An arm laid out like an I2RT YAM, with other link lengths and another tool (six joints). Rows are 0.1 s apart.
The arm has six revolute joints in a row. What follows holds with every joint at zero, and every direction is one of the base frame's.
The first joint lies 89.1 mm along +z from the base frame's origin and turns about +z.
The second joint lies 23.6 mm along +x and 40 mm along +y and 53.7 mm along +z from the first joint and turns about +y.
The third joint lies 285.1 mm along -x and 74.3 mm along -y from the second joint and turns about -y.
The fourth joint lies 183.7 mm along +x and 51.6 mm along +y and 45 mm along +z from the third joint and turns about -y.
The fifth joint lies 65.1 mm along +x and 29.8 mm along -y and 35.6 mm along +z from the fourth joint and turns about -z.
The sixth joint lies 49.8 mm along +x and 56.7 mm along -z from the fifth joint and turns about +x.
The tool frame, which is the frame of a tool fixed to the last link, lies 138 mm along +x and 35 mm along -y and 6 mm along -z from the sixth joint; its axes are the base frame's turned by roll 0.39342, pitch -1.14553 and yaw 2.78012 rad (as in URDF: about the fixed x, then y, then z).
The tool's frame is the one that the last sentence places.
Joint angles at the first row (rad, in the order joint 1, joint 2, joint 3, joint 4, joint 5, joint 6):
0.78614 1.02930 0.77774 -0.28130 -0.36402 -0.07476
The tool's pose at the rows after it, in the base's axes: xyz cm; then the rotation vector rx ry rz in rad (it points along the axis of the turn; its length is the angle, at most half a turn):
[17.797 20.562 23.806 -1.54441 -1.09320 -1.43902]
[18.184 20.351 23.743 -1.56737 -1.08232 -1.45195]
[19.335 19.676 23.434 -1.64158 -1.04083 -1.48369]
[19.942 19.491 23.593 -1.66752 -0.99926 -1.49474]
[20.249 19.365 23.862 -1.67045 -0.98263 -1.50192]
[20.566 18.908 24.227 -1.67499 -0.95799 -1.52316]
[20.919 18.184 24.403 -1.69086 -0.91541 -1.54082]
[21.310 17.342 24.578 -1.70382 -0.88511 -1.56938]
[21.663 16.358 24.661 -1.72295 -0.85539 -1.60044]
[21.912 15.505 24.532 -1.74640 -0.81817 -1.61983]
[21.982 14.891 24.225 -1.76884 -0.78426 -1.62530]
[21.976 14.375 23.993 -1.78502 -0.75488 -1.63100]
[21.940 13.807 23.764 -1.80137 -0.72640 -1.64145]
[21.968 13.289 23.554 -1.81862 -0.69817 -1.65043]
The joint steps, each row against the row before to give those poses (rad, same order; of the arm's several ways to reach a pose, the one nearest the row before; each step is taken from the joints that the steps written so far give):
-0.00080 -0.00805 0.00283 -0.00047 0.00940 0.00266
-0.00012 0.00454 0.00290 -0.00012 0.02242 0.00979
-0.00571 0.01794 0.00798 -0.00034 0.06050 0.03393
-0.01656 0.01122 0.01088 0.00455 0.00576 0.02568
-0.01769 0.00274 0.00911 -0.00097 -0.01000 0.00349
-0.02246 -0.01051 0.00309 -0.00065 -0.00385 0.00574
-0.03704 -0.01265 -0.00228 -0.00120 -0.01269 0.01411
-0.03632 -0.01579 -0.00610 0.00110 -0.00510 0.00266
-0.03569 -0.01804 -0.00763 -0.00251 0.00157 0.00196
-0.03163 -0.01347 -0.01068 0.00010 -0.00002 0.01140
-0.02230 -0.00940 -0.01218 -0.00019 -0.00157 0.01491
-0.01774 -0.01109 -0.01152 0.00010 -0.00113 0.01338
-0.01441 -0.01466 -0.01348 0.00038 0.00555 0.01324
-0.01440 -0.01001 -0.01003 0.00001 0.00543 0.01290

